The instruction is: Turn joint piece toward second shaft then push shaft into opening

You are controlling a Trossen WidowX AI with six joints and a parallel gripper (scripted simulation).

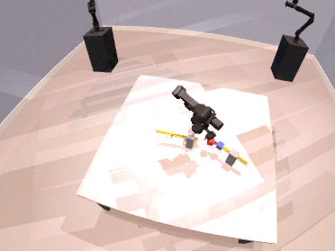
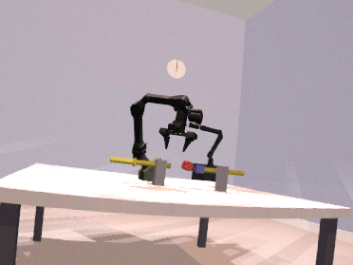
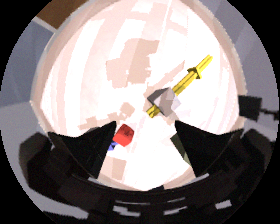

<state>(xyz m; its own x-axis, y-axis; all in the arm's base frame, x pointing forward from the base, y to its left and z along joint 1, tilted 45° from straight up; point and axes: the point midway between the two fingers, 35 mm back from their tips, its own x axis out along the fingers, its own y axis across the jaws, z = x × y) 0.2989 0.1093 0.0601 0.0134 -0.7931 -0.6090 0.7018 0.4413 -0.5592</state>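
The red square joint piece lies 10 mm behind my gripper tip, 90 mm to the left of it and 70 mm below it.
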